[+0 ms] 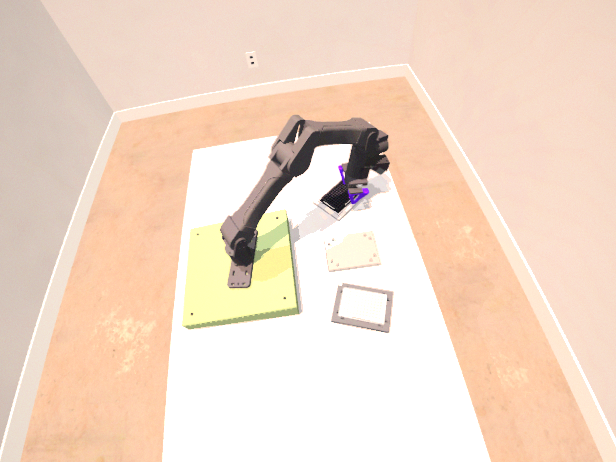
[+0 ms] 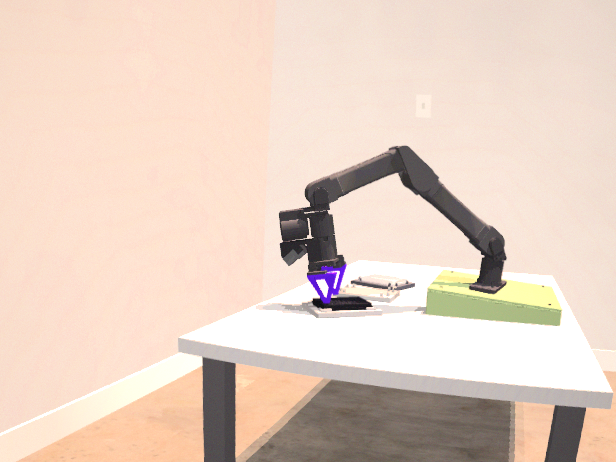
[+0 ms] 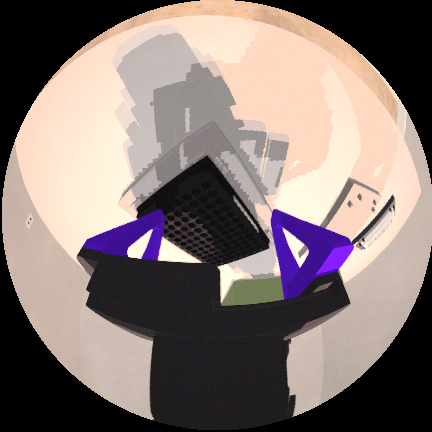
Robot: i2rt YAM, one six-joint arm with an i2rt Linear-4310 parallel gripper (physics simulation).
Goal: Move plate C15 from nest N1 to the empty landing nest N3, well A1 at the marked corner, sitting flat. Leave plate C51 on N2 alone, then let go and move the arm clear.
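Observation:
A black well plate [image 1: 332, 199] [image 2: 345, 303] [image 3: 200, 215] lies on a light nest [image 1: 338, 216] [image 2: 350, 314] [image 3: 215, 132], turned at an angle. My gripper [image 1: 349, 193] [image 2: 331, 298] [image 3: 217, 214] is open, pointing down over this plate, its purple fingers wide apart near the plate's top; contact is unclear. An empty beige nest [image 1: 352, 252] [image 2: 375, 292] [image 3: 345, 215] with corner pegs stands in the middle of the row. A white plate [image 1: 363, 306] [image 2: 382, 280] [image 3: 380, 227] sits in a dark grey nest [image 1: 362, 324]. Plate labels and the A1 mark are not readable.
The arm's base stands on a yellow-green block [image 1: 215, 300] [image 2: 490, 311] beside the row of nests. The white table [image 1: 300, 390] [image 2: 400, 350] carries everything. The arm's shadow falls across the table around the black plate.

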